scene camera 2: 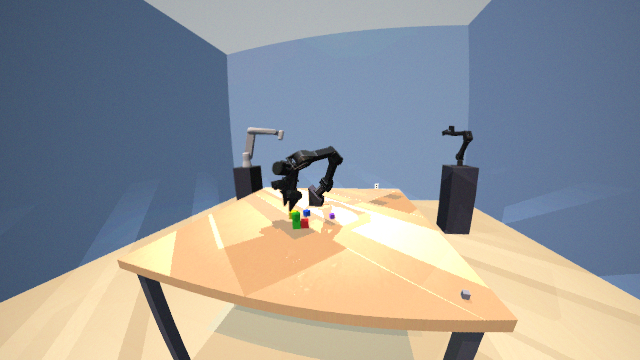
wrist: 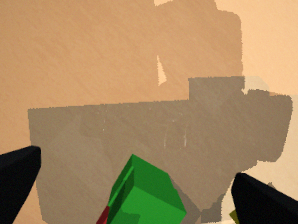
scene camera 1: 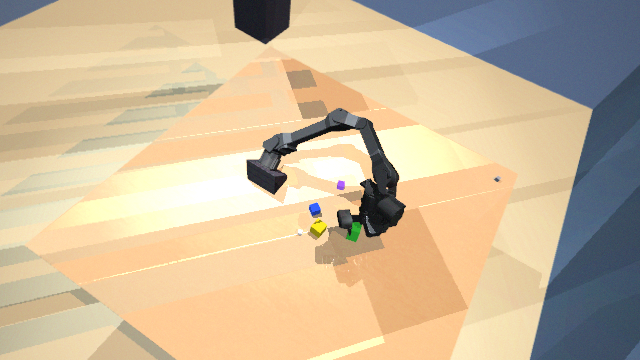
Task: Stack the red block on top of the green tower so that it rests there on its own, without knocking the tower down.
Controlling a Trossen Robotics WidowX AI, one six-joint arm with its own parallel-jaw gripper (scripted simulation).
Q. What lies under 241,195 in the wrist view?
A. My gripper.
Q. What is my gripper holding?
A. Nothing.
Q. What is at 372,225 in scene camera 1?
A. My gripper.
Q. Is my gripper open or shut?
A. Open.
